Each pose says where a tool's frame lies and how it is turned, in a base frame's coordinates. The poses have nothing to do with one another.
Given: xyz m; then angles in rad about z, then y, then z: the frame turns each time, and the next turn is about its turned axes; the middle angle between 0 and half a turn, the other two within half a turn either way.
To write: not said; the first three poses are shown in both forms.
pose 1, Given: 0.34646, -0.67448, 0.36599, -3.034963, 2.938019, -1.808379
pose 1, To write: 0.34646, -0.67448, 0.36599, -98.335, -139.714, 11.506
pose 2, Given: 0.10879, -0.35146, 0.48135, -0.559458, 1.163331, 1.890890
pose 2, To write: 0.10879, -0.35146, 0.48135, 67.095, 24.159, 66.981
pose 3, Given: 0.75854, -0.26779, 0.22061, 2.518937, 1.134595, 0.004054
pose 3, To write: 0.75854, -0.26779, 0.22061, -79.469, 25.750, 124.886
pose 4, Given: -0.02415, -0.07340, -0.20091, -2.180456, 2.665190, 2.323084
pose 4, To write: -0.02415, -0.07340, -0.20091, 118.682, -96.165, 2.643
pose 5, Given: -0.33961, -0.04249, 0.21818, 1.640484, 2.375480, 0.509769
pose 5, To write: -0.33961, -0.04249, 0.21818, -80.547, 126.959, 53.295
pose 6, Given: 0.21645, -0.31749, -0.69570, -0.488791, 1.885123, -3.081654
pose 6, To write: 0.21645, -0.31749, -0.69570, 130.016, -36.595, 95.868
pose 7, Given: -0.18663, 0.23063, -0.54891, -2.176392, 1.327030, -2.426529
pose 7, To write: -0.18663, 0.23063, -0.54891, 10.528, -83.735, 80.398
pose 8, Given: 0.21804, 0.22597, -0.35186, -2.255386, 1.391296, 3.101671
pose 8, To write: 0.21804, 0.22597, -0.35186, 36.538, -73.184, 40.232
